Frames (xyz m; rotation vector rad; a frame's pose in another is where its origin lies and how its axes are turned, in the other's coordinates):
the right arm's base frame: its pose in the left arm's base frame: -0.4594 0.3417 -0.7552 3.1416 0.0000 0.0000
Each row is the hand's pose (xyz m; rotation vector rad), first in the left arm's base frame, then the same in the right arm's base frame.
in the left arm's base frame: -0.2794 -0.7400 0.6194 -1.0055 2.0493 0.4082
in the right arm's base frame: 0.1800 1.0817 -1.3746 1.0127 -0.4086 2.0516
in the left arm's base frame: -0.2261 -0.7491 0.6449 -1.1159 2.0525 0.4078
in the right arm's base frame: 0.2333 1.0908 -1.4001 0.9345 -0.3965 1.9958
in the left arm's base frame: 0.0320 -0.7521 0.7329 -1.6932 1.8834 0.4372
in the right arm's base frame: 0.4914 1.0938 -1.4881 0.6450 -0.3735 1.6088
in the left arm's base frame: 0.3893 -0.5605 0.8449 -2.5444 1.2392 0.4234
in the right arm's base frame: 0.8487 0.9022 -1.6001 0.2907 -0.3053 0.8935
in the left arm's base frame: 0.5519 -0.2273 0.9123 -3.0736 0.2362 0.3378
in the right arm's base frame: 1.0113 0.5690 -1.6675 0.0406 -0.2185 0.1528
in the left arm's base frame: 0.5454 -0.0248 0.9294 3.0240 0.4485 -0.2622
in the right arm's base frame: 1.0048 0.3665 -1.6846 -0.0737 -0.1717 -0.2936
